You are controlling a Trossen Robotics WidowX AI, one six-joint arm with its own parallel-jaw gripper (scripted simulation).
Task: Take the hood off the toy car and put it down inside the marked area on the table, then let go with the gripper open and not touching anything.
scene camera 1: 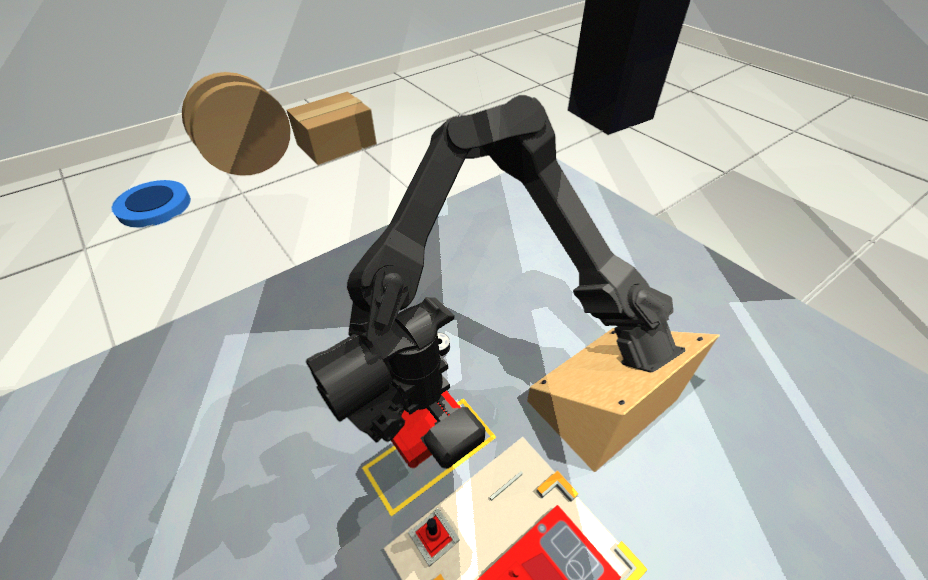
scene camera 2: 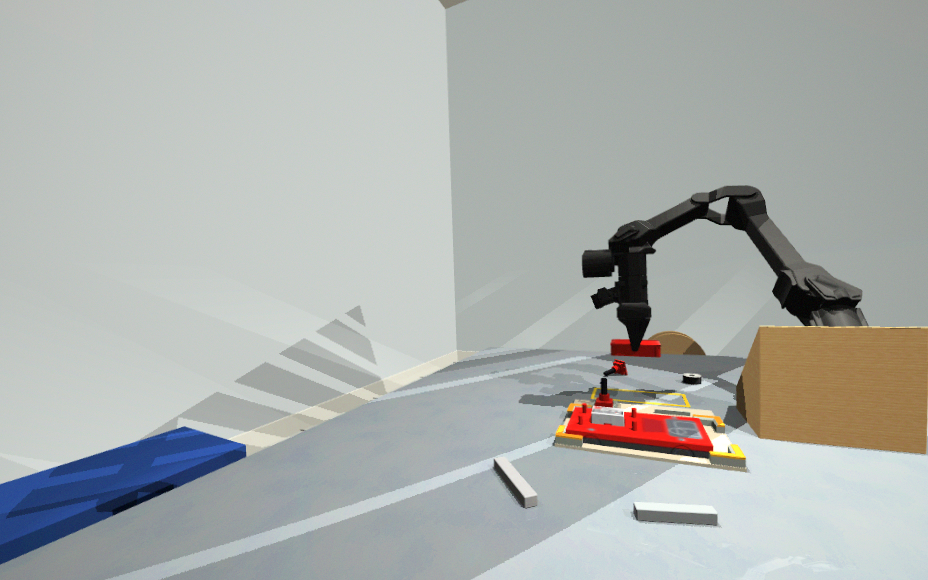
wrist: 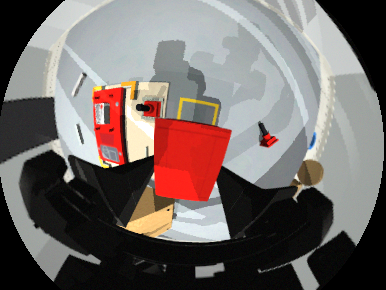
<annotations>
my gripper: scene camera 1 425, 424; scene camera 2; wrist
hood: scene camera 1; scene camera 2; wrist 187, 155
same spot on hood: [scene camera 2: 621, 347] = [scene camera 1: 423, 454]
same spot on my gripper: [scene camera 2: 636, 327] = [wrist: 130, 190]
</annotations>
